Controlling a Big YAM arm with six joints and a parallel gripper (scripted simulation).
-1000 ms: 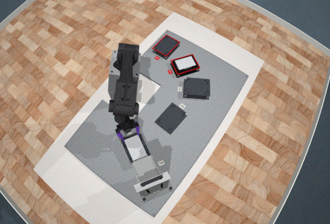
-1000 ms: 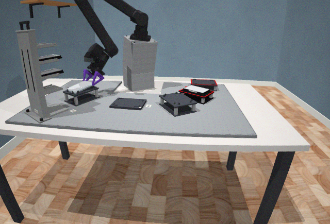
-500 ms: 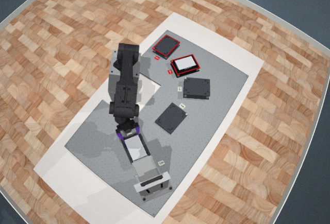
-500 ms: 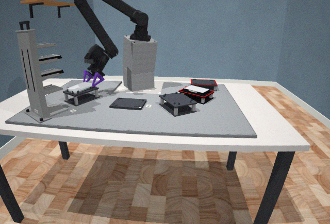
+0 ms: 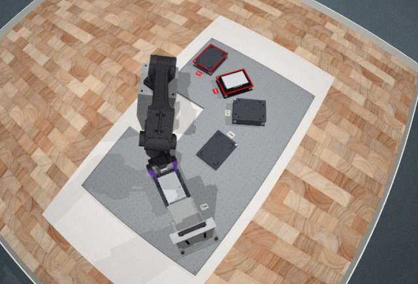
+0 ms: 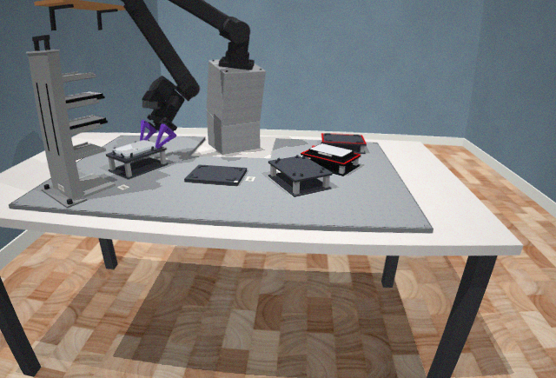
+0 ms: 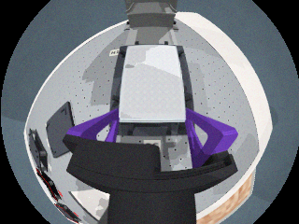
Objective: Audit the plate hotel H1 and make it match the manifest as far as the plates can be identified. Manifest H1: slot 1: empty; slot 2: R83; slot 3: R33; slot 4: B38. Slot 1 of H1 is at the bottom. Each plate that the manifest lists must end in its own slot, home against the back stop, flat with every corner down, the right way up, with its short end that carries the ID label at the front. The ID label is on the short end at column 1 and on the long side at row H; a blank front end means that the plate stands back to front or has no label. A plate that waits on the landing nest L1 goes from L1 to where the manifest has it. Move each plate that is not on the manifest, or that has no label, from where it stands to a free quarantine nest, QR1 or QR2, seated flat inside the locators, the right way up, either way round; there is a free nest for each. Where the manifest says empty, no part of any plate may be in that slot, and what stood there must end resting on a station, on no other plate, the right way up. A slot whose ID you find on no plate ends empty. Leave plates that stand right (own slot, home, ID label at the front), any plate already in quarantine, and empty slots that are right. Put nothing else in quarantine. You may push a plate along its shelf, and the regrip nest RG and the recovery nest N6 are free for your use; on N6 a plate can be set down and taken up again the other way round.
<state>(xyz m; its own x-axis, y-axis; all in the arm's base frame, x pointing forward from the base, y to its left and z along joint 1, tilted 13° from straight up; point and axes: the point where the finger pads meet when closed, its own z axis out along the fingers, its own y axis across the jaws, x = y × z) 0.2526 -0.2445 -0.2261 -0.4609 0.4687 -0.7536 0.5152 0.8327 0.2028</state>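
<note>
Right now the white plate is 5 cm ahead of my hand and 3 cm to the right of it. From my hand the other things lie so: plate hotel H1: 27 cm ahead, 16 cm to the right, 13 cm above; then regrip nest RG: 5 cm ahead, 3 cm to the right, 1 cm below; then flat pad N6: 25 cm to the left, 10 cm ahead, 6 cm below.
</note>
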